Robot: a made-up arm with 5 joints.
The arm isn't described. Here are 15 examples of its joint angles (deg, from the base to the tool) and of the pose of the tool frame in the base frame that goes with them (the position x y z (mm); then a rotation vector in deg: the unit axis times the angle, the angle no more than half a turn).
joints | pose
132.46 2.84 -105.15 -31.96 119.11 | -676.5 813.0 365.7 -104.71 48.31 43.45
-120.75 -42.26 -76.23 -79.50 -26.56 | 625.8 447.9 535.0 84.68 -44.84 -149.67
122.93 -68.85 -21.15 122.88 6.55 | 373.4 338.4 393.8 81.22 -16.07 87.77
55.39 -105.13 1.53 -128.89 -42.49 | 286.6 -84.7 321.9 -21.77 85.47 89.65
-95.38 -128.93 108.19 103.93 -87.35 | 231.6 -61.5 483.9 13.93 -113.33 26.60
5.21 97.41 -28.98 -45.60 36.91 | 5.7 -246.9 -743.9 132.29 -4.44 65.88
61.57 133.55 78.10 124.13 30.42 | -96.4 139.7 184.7 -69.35 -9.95 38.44
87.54 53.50 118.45 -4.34 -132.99 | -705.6 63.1 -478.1 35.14 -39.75 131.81
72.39 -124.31 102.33 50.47 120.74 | -12.8 -54.7 728.0 40.79 -7.32 30.16
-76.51 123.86 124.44 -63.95 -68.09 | 7.9 -336.0 -679.0 -8.98 -32.13 -29.89
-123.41 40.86 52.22 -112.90 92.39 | 612.2 574.0 191.4 -7.62 -46.15 -119.80
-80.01 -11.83 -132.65 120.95 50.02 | 259.1 115.8 724.9 -84.83 -36.40 -15.34
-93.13 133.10 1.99 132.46 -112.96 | 385.6 -341.9 -203.6 85.44 -101.13 -106.66
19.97 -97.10 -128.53 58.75 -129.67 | 354.4 238.5 606.7 3.85 -112.92 -15.20
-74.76 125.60 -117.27 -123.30 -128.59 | -58.4 -97.2 -163.0 155.49 -5.26 32.22
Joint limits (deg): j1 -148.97..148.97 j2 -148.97..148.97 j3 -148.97..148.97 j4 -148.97..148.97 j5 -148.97..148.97
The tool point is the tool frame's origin. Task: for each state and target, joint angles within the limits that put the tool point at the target. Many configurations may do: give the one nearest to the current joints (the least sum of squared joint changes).
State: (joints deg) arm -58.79 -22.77 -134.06 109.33 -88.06
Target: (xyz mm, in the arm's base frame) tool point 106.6 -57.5 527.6
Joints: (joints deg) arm -29.75 -29.67 -99.97 148.97 -94.03
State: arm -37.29 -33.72 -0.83 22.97 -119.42
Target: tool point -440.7 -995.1 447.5
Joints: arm 1.14 2.91 3.05 18.38 -101.38
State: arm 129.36 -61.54 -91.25 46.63 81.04
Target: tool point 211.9 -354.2 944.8
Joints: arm 148.97 -87.05 -107.28 34.62 50.08
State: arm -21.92 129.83 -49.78 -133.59 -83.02
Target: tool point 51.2 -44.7 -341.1
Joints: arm -12.33 101.67 -88.95 -101.86 -89.94
